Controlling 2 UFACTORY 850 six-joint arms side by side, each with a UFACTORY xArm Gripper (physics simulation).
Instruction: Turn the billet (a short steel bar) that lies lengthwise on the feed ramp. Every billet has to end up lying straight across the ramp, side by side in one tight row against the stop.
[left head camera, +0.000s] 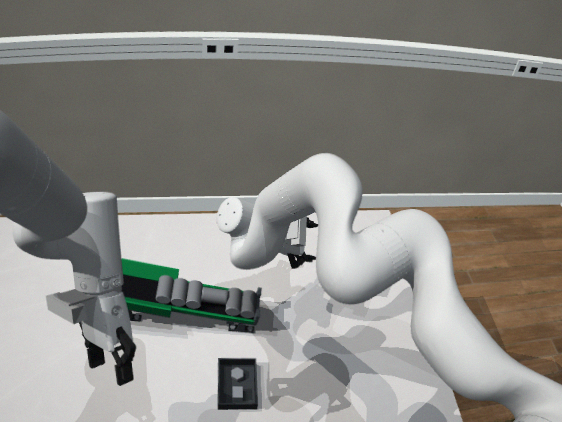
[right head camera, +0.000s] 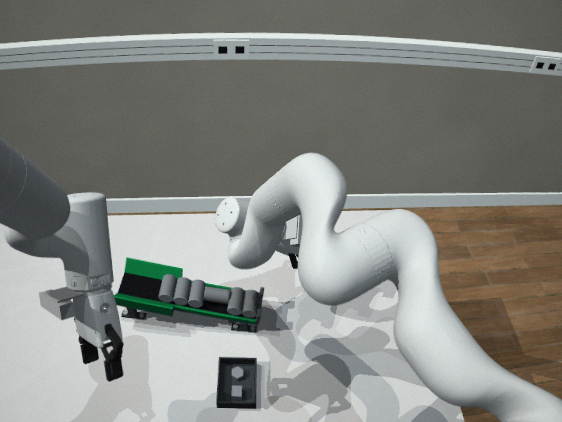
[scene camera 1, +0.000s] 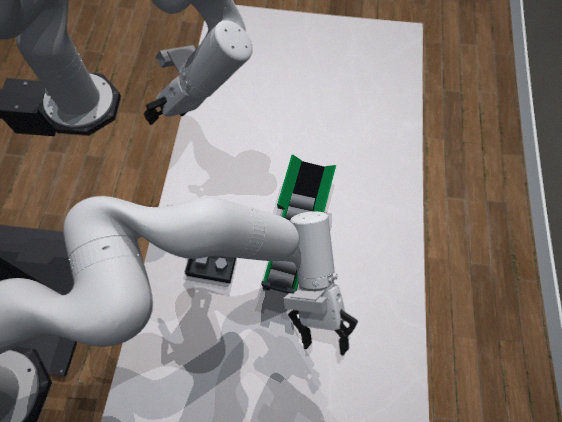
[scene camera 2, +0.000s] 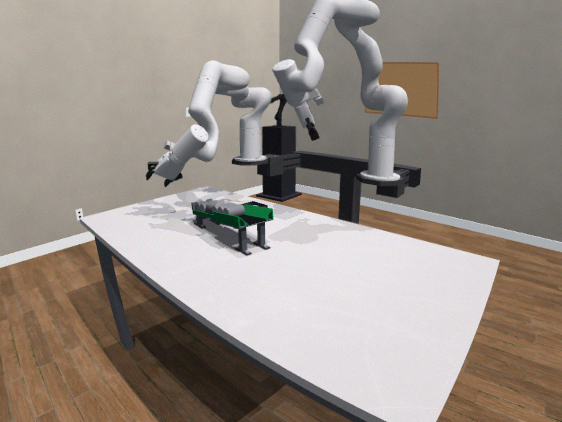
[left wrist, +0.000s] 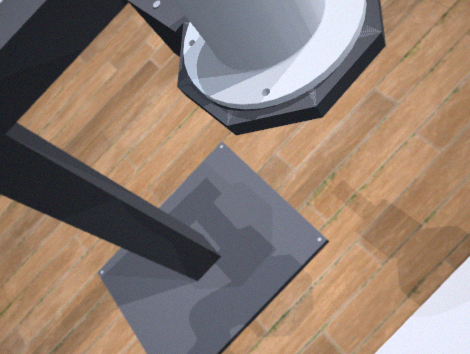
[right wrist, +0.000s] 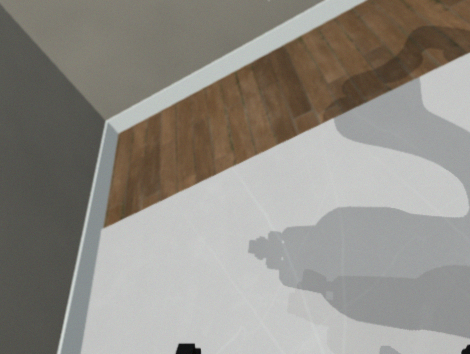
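Note:
The green-sided feed ramp (left head camera: 150, 268) (right head camera: 152, 267) (scene camera 1: 327, 182) (scene camera 2: 227, 219) slopes down to a dark stop (left head camera: 259, 295) (right head camera: 262, 292). A grey billet (left head camera: 214, 295) (right head camera: 217, 294) lies lengthwise between two crosswise billets at the stop and three crosswise billets uphill. In scene camera 1 the right arm hides it. My left gripper (left head camera: 110, 367) (right head camera: 102, 362) is open and empty, in front of the ramp's upper end in the left head camera. My right gripper (left head camera: 309, 241) (scene camera 1: 325, 346) is open and empty, high beyond the ramp's stop end.
A black tray (left head camera: 237, 406) (right head camera: 236, 405) (scene camera 1: 209, 277) with a hexagonal piece (left head camera: 237, 373) and a square block (left head camera: 237, 392) stands in front of the ramp on the white table (scene camera 2: 375, 310). The right arm (scene camera 1: 225, 227) reaches over the ramp in scene camera 1.

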